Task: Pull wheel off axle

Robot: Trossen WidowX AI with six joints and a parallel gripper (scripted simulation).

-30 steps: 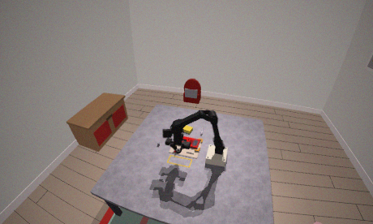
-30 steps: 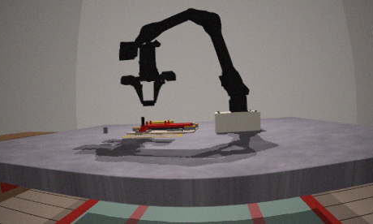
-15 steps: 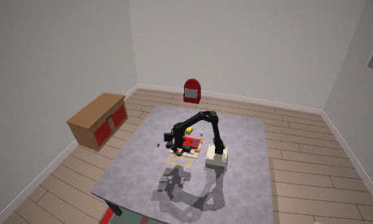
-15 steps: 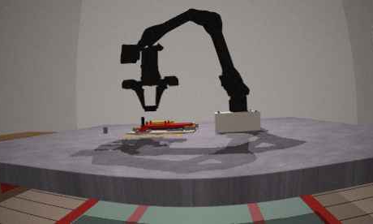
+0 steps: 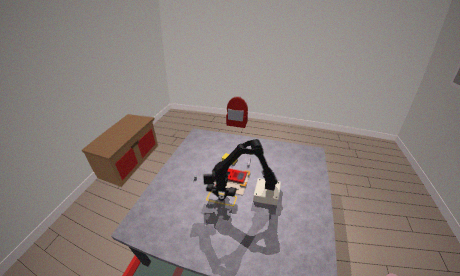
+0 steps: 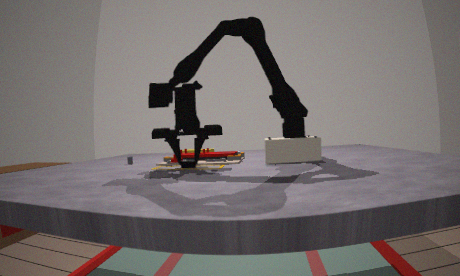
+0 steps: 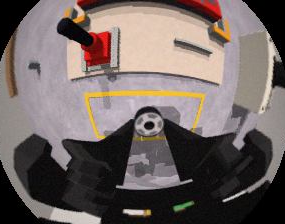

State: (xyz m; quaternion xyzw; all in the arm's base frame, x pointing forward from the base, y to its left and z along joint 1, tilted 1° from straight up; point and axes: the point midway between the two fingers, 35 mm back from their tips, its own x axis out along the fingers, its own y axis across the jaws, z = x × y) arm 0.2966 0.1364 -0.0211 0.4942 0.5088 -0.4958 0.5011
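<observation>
My gripper tip is now right at the wheel. Round my gripper tip: beige base plate: 190 mm to the right; then upright axle: 90 mm to the right, 60 mm ahead, 30 mm above; then small grey block: 190 mm to the left, 20 mm ahead.
</observation>
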